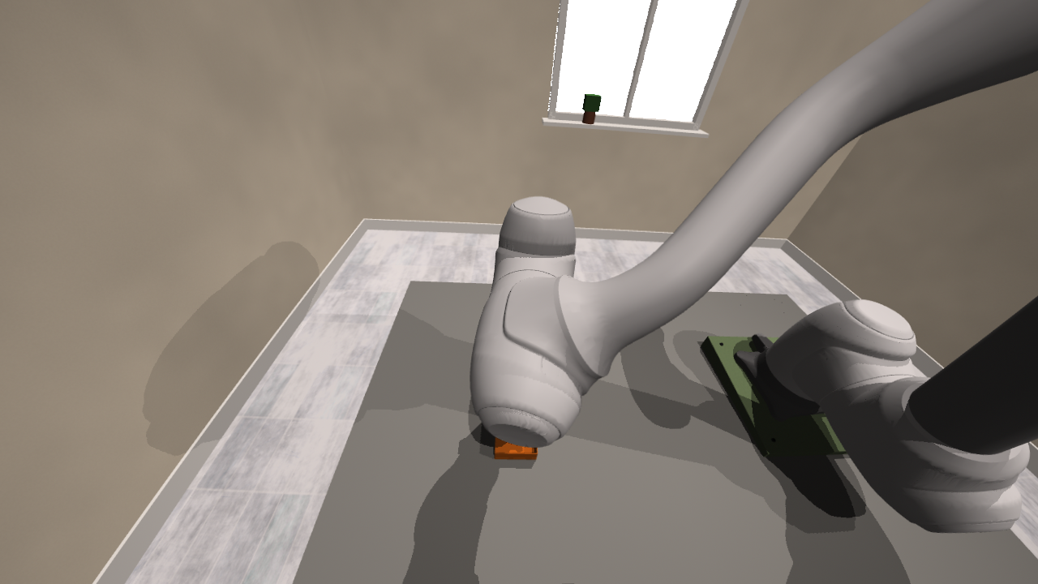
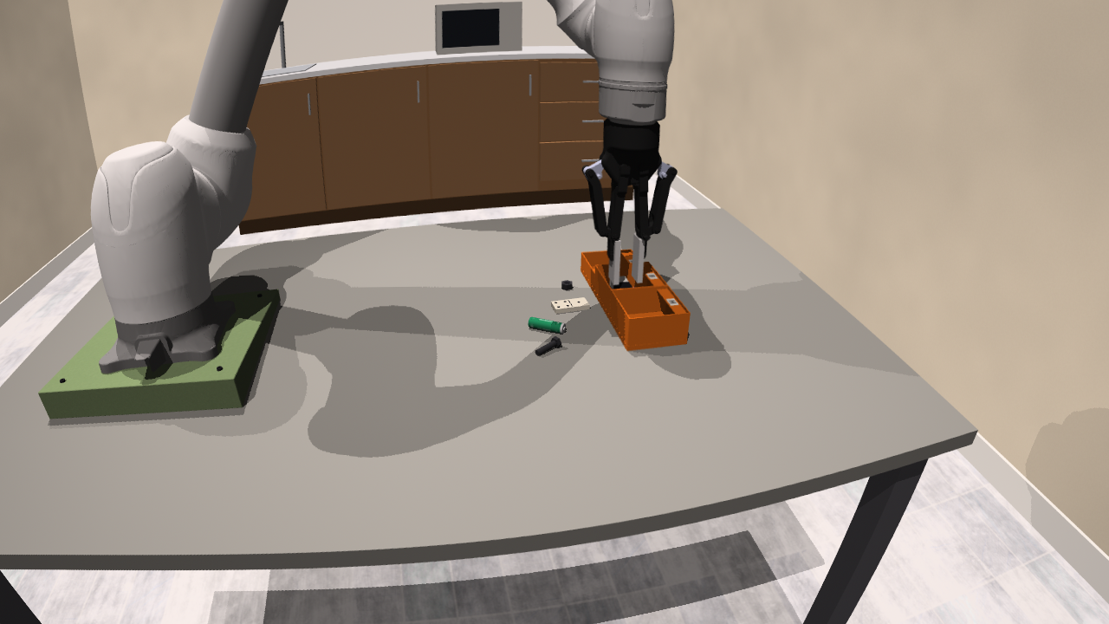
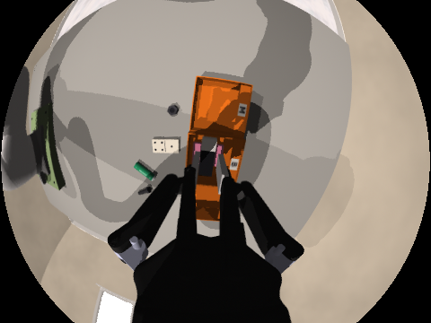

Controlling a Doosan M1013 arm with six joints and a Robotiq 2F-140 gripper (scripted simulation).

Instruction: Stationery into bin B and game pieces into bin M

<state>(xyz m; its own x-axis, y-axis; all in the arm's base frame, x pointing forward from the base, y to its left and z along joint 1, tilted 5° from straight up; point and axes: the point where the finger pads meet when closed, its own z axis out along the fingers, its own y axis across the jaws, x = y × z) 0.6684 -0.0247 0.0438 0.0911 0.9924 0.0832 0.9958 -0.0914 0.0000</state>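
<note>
My gripper is now 50 mm above the black-and-white eraser and 10 mm to the right of it. Round my hand: cream domino 80 mm behind, 70 mm below, 10 mm to the left; then pink sticky-note pad 60 mm below; then orange three-compartment bin 50 mm below, 10 mm ahead.
</note>
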